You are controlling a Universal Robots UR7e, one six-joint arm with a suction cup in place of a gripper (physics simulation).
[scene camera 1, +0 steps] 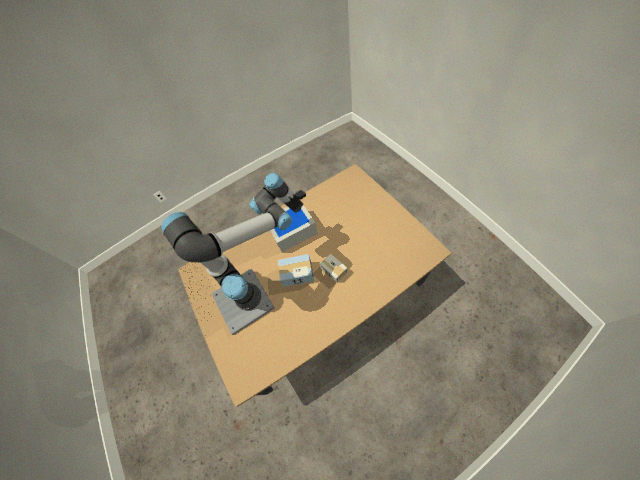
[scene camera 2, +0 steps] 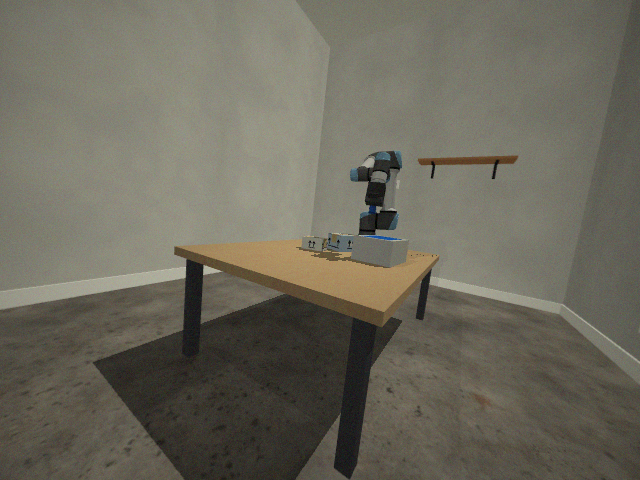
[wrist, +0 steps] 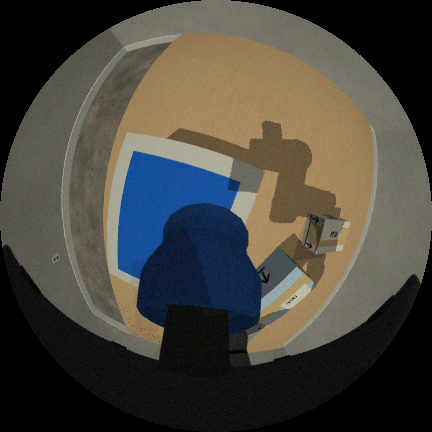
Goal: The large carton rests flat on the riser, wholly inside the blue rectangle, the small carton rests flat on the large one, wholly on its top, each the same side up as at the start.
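The large carton (scene camera 1: 295,270) (scene camera 2: 340,242) (wrist: 287,287), light blue with tan tape and a white label, stands on the table beside the riser. The small carton (scene camera 1: 333,267) (scene camera 2: 313,243) (wrist: 327,234), white-grey with tan tape, stands on the table close to the large one, a gap between them. The white riser (scene camera 1: 295,239) (scene camera 2: 379,252) (wrist: 175,151) bears the blue rectangle (scene camera 1: 297,222) (scene camera 2: 383,238) (wrist: 170,185), with no carton on it. My gripper, a blue suction cup (scene camera 2: 372,209) (wrist: 200,265), hangs above the riser, holding nothing. The arm hides it in scene camera 1.
The wooden table (scene camera 1: 387,217) (scene camera 2: 258,260) bears the arm's grey base plate (scene camera 1: 227,310) at one end, near the large carton. The arm's forearm (scene camera 1: 245,232) reaches over the table toward the riser. A wall shelf (scene camera 2: 467,160) hangs behind the arm.
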